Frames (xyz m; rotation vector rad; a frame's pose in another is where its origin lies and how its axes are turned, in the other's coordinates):
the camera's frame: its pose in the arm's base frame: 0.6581 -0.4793 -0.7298 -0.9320 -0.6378 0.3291
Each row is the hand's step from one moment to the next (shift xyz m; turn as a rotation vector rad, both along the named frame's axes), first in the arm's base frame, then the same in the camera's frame.
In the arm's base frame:
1: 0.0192 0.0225 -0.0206 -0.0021 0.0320 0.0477
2: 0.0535 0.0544 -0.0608 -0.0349 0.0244 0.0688
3: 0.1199 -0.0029 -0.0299 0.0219 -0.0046 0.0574
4: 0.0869 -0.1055 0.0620 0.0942 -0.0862 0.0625
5: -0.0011 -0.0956 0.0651 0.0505 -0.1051 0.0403
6: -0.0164 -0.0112 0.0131 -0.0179 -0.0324 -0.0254
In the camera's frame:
1: 0.0191 0.0298 -0.0068 0.0325 -0.0213 0.0424
2: 0.0475 0.0812 -0.0257 0.0109 -0.0432 0.0676
3: 0.0800 0.0238 -0.0912 0.0354 -0.0498 0.0079
4: 0.0344 -0.1102 -0.0959 0.0503 -0.0997 -0.0880
5: -0.0271 -0.1077 -0.0321 -0.0013 -0.0923 -0.0818
6: -0.0137 -0.0172 0.0090 -0.0400 0.0025 -0.0203

